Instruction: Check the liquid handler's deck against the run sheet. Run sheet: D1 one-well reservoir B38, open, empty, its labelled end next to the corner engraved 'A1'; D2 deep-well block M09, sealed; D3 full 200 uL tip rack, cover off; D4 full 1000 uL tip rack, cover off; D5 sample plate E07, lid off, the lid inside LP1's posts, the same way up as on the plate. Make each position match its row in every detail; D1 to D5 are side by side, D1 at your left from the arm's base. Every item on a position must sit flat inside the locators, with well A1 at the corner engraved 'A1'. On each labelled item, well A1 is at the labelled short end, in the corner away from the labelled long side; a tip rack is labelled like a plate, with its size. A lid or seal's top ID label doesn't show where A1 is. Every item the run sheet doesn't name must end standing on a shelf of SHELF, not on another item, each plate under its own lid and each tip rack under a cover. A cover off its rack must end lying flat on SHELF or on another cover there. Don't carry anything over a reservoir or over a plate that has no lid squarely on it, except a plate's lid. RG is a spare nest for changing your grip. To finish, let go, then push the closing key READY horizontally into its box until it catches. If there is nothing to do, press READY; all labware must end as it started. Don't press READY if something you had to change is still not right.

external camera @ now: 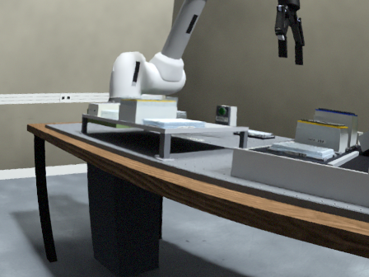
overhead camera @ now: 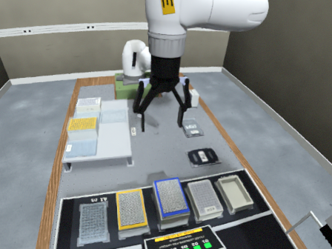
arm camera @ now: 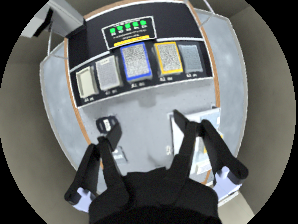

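Now: the yellow-rimmed tip rack 15 cm ahead of my hand, 14 cm to the right of it and 20 cm below it. From my hand the other things lie so: blue-rimmed tip rack 16 cm ahead, 1 cm to the right, 18 cm below; then deep-well block 17 cm ahead, 11 cm to the left, 23 cm below; then dark nest 6 cm behind, 23 cm to the left, 29 cm below.
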